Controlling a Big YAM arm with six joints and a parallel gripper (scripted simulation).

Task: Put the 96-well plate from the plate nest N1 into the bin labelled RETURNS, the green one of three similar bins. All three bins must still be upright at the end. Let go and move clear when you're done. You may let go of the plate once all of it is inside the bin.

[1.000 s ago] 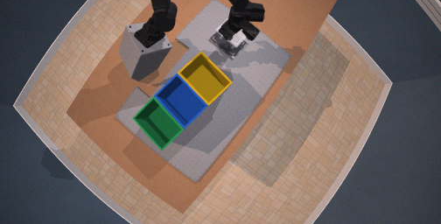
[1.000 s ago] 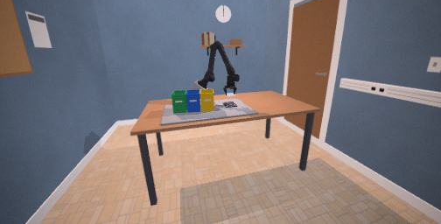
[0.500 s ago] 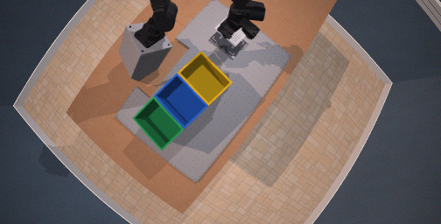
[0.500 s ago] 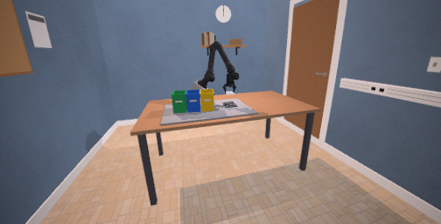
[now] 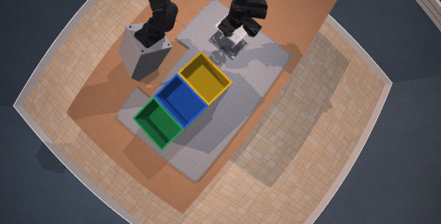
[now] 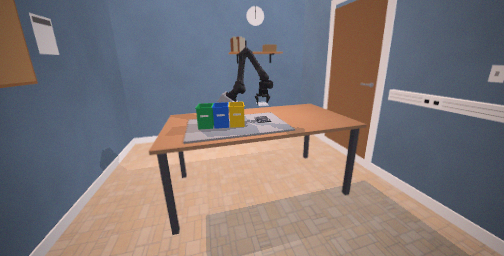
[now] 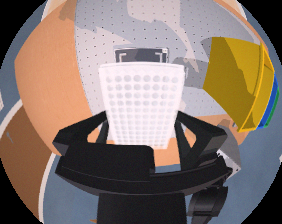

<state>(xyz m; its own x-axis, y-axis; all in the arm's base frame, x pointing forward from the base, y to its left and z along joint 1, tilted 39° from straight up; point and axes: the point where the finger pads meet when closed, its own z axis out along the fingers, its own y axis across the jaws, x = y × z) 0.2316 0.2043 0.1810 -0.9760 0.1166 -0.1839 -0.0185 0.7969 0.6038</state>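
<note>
Right now my hand is 50 mm short of the green bin, 510 mm to the left of it and 70 mm above it. The rest, counted from my hand: yellow bin: 70 mm ahead, 250 mm to the right, 70 mm below; white 96-well plate: right at my hand; dark plate nest: 150 mm below.
</note>
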